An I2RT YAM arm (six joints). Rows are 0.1 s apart.
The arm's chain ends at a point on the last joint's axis. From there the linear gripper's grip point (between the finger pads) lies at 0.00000 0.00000 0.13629 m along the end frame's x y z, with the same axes.
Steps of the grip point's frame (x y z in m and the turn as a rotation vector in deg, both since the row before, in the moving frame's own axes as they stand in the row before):
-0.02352, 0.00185, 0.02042, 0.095, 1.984, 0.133
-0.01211, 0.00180, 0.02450, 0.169, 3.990, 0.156
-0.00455, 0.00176, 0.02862, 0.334, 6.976, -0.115
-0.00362, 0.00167, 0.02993, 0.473, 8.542, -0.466
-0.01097, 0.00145, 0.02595, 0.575, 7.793, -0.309
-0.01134, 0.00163, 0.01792, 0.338, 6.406, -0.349
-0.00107, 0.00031, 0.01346, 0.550, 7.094, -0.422
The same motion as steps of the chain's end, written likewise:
-0.02824, 0.00207, 0.02050, 0.095, 1.984, 0.133
-0.02159, 0.00219, 0.02483, 0.169, 3.990, 0.156
-0.02110, 0.00257, 0.02963, 0.334, 6.976, -0.115
-0.02386, 0.00287, 0.03145, 0.473, 8.542, -0.466
-0.02945, 0.00286, 0.02722, 0.575, 7.793, -0.309
-0.02654, 0.00248, 0.01877, 0.338, 6.406, -0.349
-0.01790, 0.00168, 0.01451, 0.550, 7.094, -0.422

